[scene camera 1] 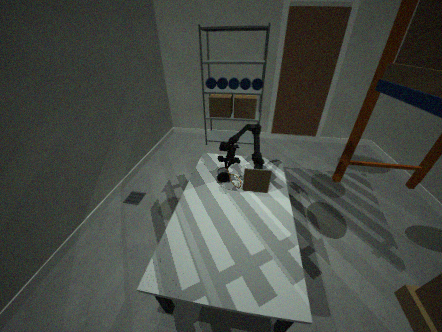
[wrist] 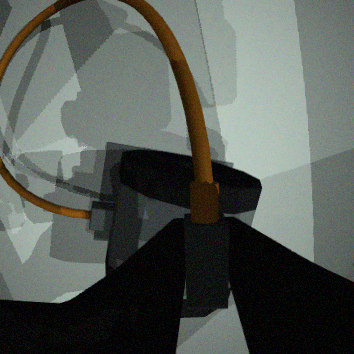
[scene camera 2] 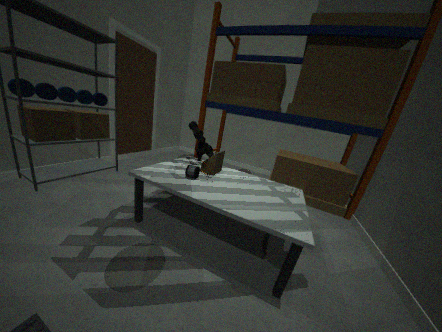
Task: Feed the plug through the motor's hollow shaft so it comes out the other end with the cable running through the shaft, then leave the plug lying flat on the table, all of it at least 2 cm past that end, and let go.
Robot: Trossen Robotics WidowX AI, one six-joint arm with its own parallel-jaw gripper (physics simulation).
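Places are measured from the arm's base along level axes (x left, y back, z up), in metres.
Where they show: gripper, fingertip midpoint: [scene camera 1: 226, 168] [wrist: 203, 228] [scene camera 2: 199, 161]; arm's base, link origin: [scene camera 1: 258, 171] [scene camera 2: 212, 157].
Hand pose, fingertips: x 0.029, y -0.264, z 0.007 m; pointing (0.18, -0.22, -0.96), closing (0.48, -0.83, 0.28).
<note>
Things, the pixels of their top centre, and the offset from my fingertips. "spot": a spot on its surface instead. Level surfaces: height alone.
- motor, top centre: [wrist: 196, 257] [scene camera 1: 223, 170] [scene camera 2: 193, 165] dx -0.032, dy -0.033, dz -0.045 m
- white table, surface height: dz -0.148 m
- dark rectangular plug, top centre: [wrist: 216, 277] dx -0.008, dy -0.001, dz +0.020 m
- small dark block, surface spot: [wrist: 100, 220] spot: dx -0.047, dy +0.021, dz -0.087 m
The motor [scene camera 1: 223, 177] [scene camera 2: 192, 172] [wrist: 150, 172] is a dark round body on the white table [scene camera 1: 272, 250] [scene camera 2: 250, 200], near the arm. In the wrist view its black rim lies behind the plug; the shaft's hole cannot be made out. My gripper [scene camera 1: 227, 165] [wrist: 203, 228] is shut on the dark rectangular plug [wrist: 207, 275], above the motor's side. The orange cable [scene camera 1: 236, 181] [wrist: 187, 95] leaves the plug's orange collar, loops round to the left and ends at a small dark block [wrist: 100, 220] on the motor's left side. No cable shows through the shaft.
A brown upright panel [scene camera 1: 257, 180] [scene camera 2: 214, 164] stands on the table close beside the motor and the arm. A metal shelf rack [scene camera 1: 268, 45] [scene camera 2: 117, 125] stands behind the arm. A large orange-posted rack [scene camera 1: 365, 115] [scene camera 2: 208, 70] stands away from the table.
</note>
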